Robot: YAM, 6 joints.
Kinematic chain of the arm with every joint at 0, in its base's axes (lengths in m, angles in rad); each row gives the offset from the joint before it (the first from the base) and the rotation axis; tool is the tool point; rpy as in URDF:
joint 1: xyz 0 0 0.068 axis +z
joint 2: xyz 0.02 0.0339 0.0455 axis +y
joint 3: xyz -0.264 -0.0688 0 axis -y
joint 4: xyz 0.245 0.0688 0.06 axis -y
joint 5: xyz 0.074 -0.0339 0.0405 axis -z
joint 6: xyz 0.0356 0 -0.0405 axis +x
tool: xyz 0 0 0 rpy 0 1.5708 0
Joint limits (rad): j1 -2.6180..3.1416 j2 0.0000..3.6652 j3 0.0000..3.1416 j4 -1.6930..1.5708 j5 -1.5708..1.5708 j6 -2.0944..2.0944
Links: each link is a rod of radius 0.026 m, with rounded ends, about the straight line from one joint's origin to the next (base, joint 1, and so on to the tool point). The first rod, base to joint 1, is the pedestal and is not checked.
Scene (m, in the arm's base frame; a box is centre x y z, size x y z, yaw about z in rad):
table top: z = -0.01
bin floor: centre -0.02 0.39 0 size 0.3 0.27 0.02 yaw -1.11
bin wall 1: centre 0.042 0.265 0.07 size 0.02 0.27 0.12 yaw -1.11
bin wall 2: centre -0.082 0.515 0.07 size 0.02 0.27 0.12 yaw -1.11
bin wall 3: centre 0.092 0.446 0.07 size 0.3 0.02 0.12 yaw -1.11
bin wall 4: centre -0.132 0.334 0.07 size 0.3 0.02 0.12 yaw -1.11
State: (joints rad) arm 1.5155 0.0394 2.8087 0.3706 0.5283 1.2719
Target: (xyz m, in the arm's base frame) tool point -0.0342 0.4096 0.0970
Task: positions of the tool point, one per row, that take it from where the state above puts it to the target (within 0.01 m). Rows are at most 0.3 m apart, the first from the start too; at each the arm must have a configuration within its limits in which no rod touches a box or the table.
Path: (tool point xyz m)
1: 0.0021 -0.5166 0.4125
2: 0.0157 -0.3294 0.5992
3: 0.0187 -0.0841 0.6771
4: 0.0094 0.1587 0.6347
5: -0.0080 0.3422 0.4921
6: -0.0253 0.4287 0.2942
7: -0.0342 0.4096 0.0970

